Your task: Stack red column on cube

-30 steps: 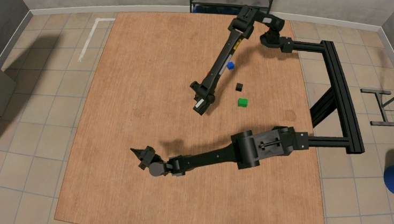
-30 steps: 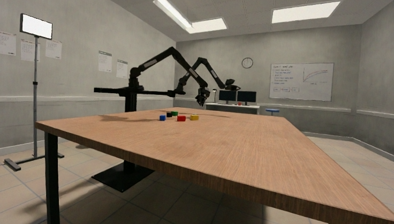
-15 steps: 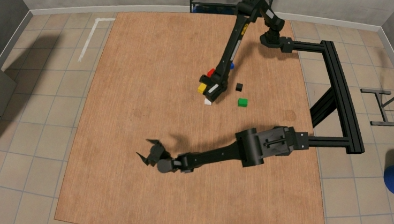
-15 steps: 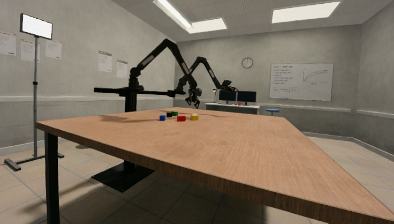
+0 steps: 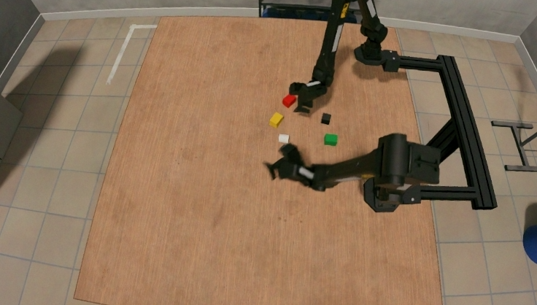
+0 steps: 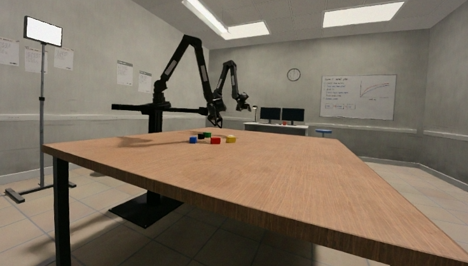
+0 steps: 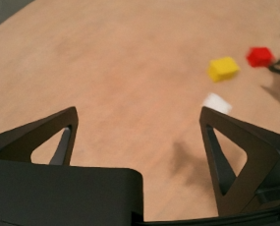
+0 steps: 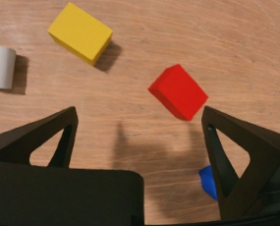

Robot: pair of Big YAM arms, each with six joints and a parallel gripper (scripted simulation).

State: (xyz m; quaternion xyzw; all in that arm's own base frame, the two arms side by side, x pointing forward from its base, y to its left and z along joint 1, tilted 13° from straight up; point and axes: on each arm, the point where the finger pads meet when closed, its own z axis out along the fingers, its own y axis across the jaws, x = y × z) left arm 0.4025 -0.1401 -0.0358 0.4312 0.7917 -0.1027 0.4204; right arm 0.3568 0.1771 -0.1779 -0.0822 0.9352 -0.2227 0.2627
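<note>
Right now my right hand is 90 mm above the red column, 70 mm to the left of it and 30 mm short of it. Round my right hand: black cube: 160 mm behind, 90 mm below, 20 mm to the left; then yellow block: 90 mm below, 80 mm ahead, 50 mm to the left; then blue cube: 150 mm to the right, 100 mm behind, 90 mm below.
</note>
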